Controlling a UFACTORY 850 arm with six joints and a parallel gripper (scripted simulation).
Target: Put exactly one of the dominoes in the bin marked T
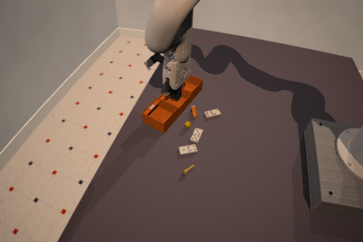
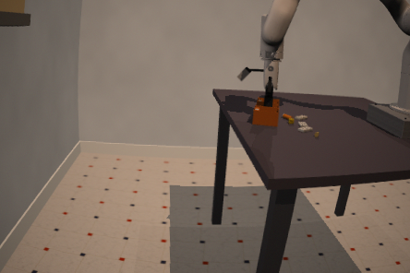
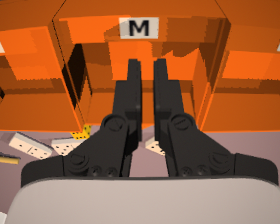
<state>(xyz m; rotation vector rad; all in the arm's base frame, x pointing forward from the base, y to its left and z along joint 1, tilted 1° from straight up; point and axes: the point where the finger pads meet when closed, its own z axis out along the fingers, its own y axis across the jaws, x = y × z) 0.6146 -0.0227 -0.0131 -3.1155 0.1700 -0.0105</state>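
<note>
Right now the orange bin is 3 cm below my hand. Also, from my hand: yellow die 8 cm behind, 8 cm to the left, 5 cm below; orange cylinder 8 cm behind, 1 cm to the left, 5 cm below; domino 12 cm behind, 16 cm to the left, 5 cm below.
</note>
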